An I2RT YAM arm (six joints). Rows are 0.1 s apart.
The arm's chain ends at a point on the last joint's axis. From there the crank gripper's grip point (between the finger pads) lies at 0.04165 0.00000 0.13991 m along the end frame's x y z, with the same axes.
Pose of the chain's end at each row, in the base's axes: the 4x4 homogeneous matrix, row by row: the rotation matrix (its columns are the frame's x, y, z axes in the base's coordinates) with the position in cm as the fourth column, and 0 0 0 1 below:
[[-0.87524, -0.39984, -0.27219, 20.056], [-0.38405, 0.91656, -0.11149, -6.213], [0.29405, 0.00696, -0.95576, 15.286], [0, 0, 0, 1]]
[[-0.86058, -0.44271, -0.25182, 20.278], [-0.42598, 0.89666, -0.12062, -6.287], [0.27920, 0.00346, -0.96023, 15.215], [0, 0, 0, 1]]
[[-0.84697, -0.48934, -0.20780, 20.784], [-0.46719, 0.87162, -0.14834, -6.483], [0.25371, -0.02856, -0.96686, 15.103], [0, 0, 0, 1]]
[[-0.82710, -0.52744, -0.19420, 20.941], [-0.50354, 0.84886, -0.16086, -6.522], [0.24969, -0.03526, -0.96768, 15.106], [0, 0, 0, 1]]
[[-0.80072, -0.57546, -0.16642, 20.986], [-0.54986, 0.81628, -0.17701, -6.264], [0.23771, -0.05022, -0.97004, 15.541], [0, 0, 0, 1]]
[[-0.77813, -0.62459, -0.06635, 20.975], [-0.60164, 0.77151, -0.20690, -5.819], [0.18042, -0.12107, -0.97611, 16.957], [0, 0, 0, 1]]
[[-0.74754, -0.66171, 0.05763, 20.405], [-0.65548, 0.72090, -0.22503, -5.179], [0.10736, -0.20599, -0.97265, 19.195], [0, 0, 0, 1]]
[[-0.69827, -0.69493, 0.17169, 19.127], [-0.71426, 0.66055, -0.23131, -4.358], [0.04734, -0.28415, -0.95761, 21.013], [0, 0, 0, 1]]
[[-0.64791, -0.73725, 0.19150, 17.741], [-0.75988, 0.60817, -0.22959, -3.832], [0.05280, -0.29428, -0.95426, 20.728], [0, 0, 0, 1]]
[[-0.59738, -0.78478, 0.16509, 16.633], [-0.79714, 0.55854, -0.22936, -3.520], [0.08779, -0.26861, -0.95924, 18.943], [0, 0, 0, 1]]
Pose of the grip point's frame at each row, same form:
[[-0.87524, -0.39984, -0.27219, 12.602], [-0.38405, 0.91656, -0.11149, -9.372], [0.29405, 0.00696, -0.95576, 3.139], [0, 0, 0, 1]]
[[-0.86058, -0.44271, -0.25182, 13.170], [-0.42598, 0.89666, -0.12062, -9.749], [0.27920, 0.00346, -0.96023, 2.943], [0, 0, 0, 1]]
[[-0.84697, -0.48934, -0.20780, 14.349], [-0.46719, 0.87162, -0.14834, -10.504], [0.25371, -0.02856, -0.96686, 2.632], [0, 0, 0, 1]]
[[-0.82710, -0.52744, -0.19420, 14.779], [-0.50354, 0.84886, -0.16086, -10.870], [0.24969, -0.03526, -0.96768, 2.607], [0, 0, 0, 1]]
[[-0.80072, -0.57546, -0.16642, 15.323], [-0.54986, 0.81628, -0.17701, -11.031], [0.23771, -0.05022, -0.97004, 2.959], [0, 0, 0, 1]]
[[-0.77813, -0.62459, -0.06635, 16.806], [-0.60164, 0.77151, -0.20690, -11.220], [0.18042, -0.12107, -0.97611, 4.052], [0, 0, 0, 1]]
[[-0.74754, -0.66171, 0.05763, 18.098], [-0.65548, 0.72090, -0.22503, -11.057], [0.10736, -0.20599, -0.97265, 6.034], [0, 0, 0, 1]]
[[-0.69827, -0.69493, 0.17169, 18.621], [-0.71426, 0.66055, -0.23131, -10.569], [0.04734, -0.28415, -0.95761, 7.812], [0, 0, 0, 1]]
[[-0.64791, -0.73725, 0.19150, 17.722], [-0.75988, 0.60817, -0.22959, -10.209], [0.05280, -0.29428, -0.95426, 7.597], [0, 0, 0, 1]]
[[-0.59738, -0.78478, 0.16509, 16.455], [-0.79714, 0.55854, -0.22936, -10.049], [0.08779, -0.26861, -0.95924, 5.888], [0, 0, 0, 1]]

